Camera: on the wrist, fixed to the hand. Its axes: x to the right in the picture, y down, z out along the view.
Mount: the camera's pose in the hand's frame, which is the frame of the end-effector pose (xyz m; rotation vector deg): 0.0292 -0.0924 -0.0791 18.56 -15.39 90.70
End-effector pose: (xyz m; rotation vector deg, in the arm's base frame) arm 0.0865 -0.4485 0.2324 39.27 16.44 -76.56
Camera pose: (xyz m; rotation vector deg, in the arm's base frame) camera 0.0201 -0.4308 0.1279 39.90 -36.18 4.81
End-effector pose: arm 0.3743 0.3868 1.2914 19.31 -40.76 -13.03
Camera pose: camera 0.4406 0.3101 1.2181 -1.70 -62.44 78.74
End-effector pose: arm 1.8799 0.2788 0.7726 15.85 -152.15 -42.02
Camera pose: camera 1.8931 0.1566 0.7956 -97.41 -124.90 12.52
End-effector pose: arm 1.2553 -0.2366 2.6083 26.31 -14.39 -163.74
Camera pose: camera 1.2354 -0.1660 2.5070 -6.72 -40.85 -74.27
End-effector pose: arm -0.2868 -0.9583 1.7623 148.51 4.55 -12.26
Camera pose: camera -0.2563 -0.8379 1.7774 119.29 -118.55 2.50
